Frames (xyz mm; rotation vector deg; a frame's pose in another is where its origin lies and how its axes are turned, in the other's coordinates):
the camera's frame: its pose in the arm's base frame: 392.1 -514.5 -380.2 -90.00 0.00 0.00
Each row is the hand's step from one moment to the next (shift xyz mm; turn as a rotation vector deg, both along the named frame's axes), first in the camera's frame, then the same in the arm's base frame.
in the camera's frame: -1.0 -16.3 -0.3 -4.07 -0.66 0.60
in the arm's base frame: -1.0 -0.3 16.3 -4.07 0.60 0.66
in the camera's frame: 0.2 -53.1 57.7 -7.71 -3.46 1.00
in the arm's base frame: 0.2 57.7 53.1 -7.71 1.00 3.46
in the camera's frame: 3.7 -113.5 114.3 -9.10 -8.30 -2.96
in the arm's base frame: 3.7 114.3 113.5 -9.10 -2.96 8.30
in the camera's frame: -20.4 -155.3 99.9 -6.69 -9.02 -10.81
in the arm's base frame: -20.4 99.9 155.3 -6.69 -10.81 9.02
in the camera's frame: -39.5 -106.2 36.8 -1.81 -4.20 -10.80
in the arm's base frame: -39.5 36.8 106.2 -1.81 -10.80 4.20
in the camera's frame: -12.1 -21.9 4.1 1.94 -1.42 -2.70
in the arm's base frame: -12.1 4.1 21.9 1.94 -2.70 1.42
